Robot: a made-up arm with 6 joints. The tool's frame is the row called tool.
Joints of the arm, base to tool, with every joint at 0 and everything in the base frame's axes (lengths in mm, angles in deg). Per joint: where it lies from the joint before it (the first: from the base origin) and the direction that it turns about. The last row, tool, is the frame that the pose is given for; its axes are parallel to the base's.
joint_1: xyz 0 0 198 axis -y
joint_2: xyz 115 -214 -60 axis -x
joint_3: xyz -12 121 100 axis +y
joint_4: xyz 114 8 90 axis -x
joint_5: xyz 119 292 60 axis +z
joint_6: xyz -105 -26 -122 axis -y
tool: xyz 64 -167 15
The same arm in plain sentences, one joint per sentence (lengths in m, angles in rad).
The arm has six revolute joints in a row. What follows holds with every joint at zero, and every direction is one of the base frame's.
The first joint sits 0.1980 m along +z from the base frame's origin and rotates about -y.
The second joint sits 0.1150 m along +x and 0.2140 m along -y and 0.0600 m along -z from the first joint and rotates about -x.
The third joint sits 0.0120 m along -x and 0.1210 m along +y and 0.1000 m along +z from the second joint and rotates about +y.
The fourth joint sits 0.1140 m along +x and 0.0080 m along +y and 0.0900 m along +z from the third joint and rotates about -x.
The fifth joint sits 0.1190 m along +x and 0.2920 m along +y and 0.0600 m along +z from the fourth joint and rotates about +z.
The sixth joint sits 0.1050 m along -x and 0.0260 m along -y and 0.1220 m along -z from the fifth joint and rotates about -y.
The tool frame, which is the frame that the pose is given for, sits 0.0640 m along +x and 0.1670 m along -y and 0.0150 m along +z from the sixth joint; its axes are parallel to the base frame's.

